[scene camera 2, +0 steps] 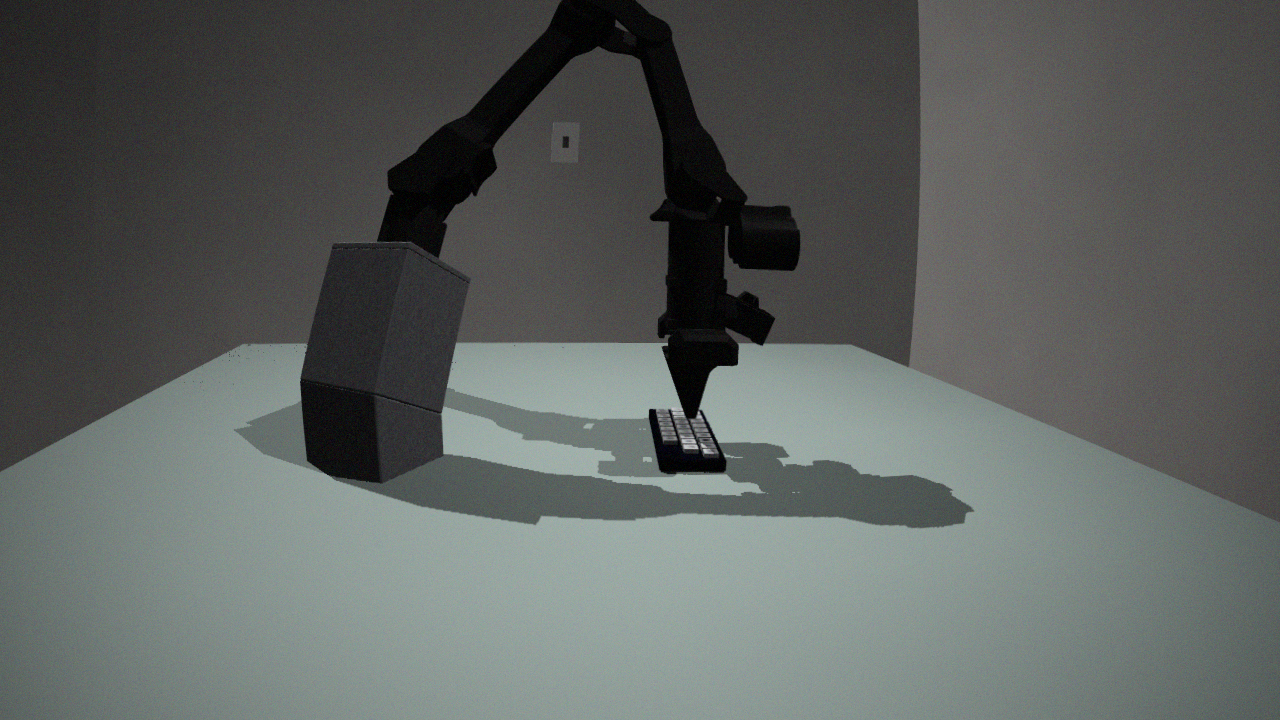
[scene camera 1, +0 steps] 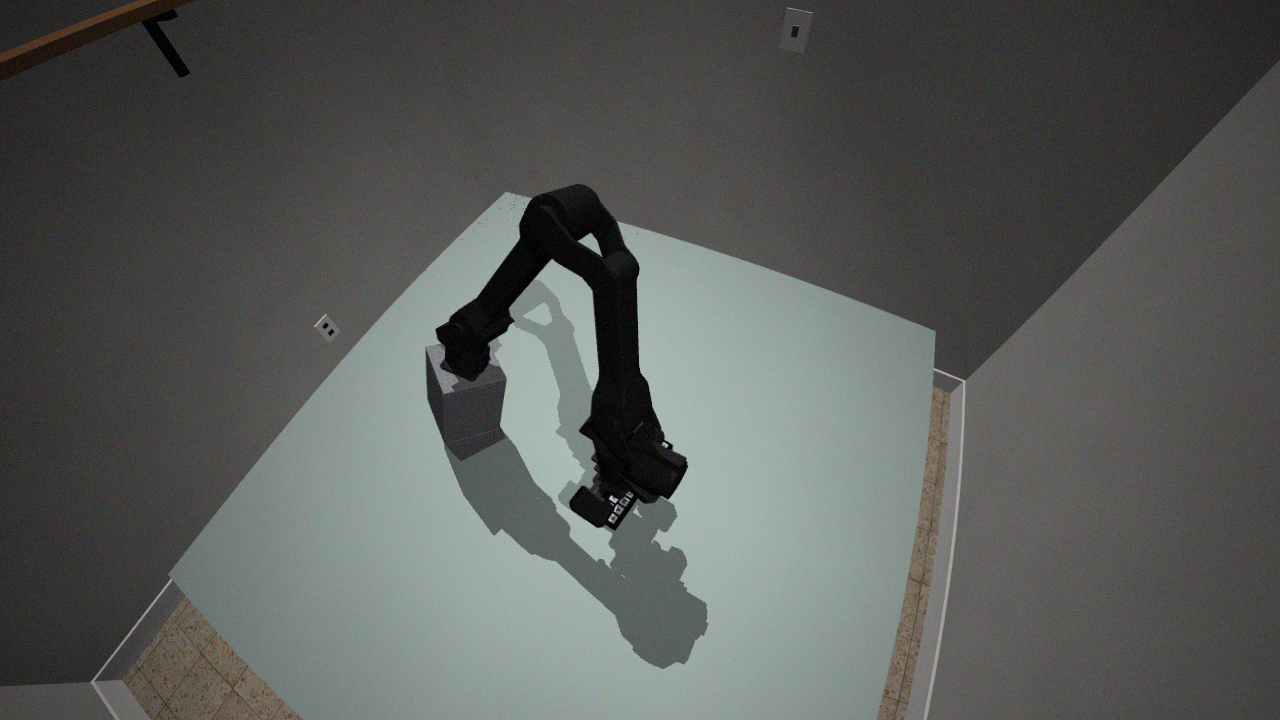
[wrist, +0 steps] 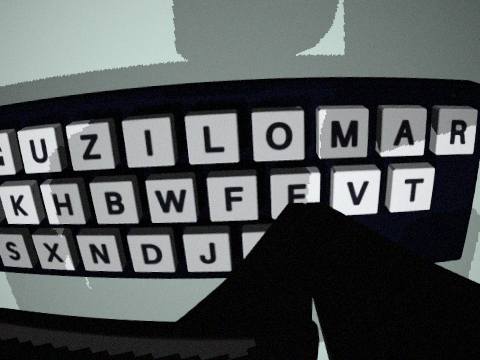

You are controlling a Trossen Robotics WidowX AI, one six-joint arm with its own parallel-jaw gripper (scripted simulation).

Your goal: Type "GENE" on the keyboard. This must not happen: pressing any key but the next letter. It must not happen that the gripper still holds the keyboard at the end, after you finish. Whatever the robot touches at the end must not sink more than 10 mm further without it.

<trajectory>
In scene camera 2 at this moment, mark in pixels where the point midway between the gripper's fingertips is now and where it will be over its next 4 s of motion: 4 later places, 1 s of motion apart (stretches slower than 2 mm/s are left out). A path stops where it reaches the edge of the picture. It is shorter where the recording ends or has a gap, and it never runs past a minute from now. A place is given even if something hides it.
The gripper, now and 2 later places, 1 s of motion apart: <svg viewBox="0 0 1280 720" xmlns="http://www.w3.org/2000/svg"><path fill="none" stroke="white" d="M690 417L688 436L687 421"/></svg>
</trajectory>
